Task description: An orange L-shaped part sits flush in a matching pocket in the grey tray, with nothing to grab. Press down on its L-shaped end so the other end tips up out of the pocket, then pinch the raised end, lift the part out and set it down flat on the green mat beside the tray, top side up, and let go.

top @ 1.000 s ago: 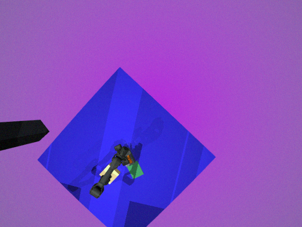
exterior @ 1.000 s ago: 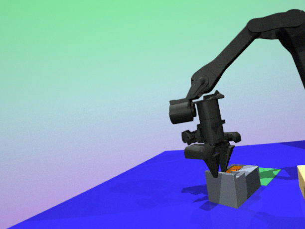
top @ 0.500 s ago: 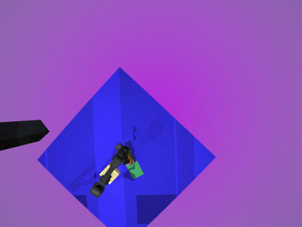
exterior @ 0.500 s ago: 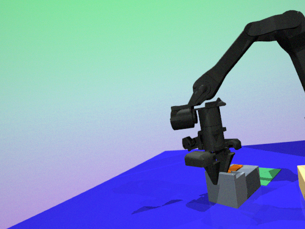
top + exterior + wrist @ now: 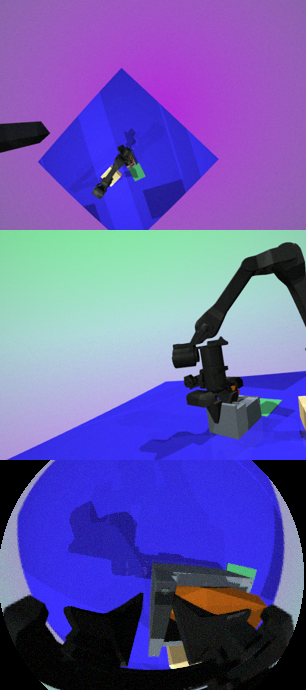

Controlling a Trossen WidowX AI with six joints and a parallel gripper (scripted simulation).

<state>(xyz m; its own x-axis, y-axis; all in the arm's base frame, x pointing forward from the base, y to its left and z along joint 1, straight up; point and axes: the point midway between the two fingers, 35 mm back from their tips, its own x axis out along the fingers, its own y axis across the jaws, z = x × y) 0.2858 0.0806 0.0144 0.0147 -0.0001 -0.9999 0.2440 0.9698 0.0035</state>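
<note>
Now: gripper tip 2 cm past the orange L-shaped part, 5 cm to the left of it and 1 cm below it. Round my gripper tip: green mat: 6 cm behind, 21 cm to the right, 5 cm below.
</note>
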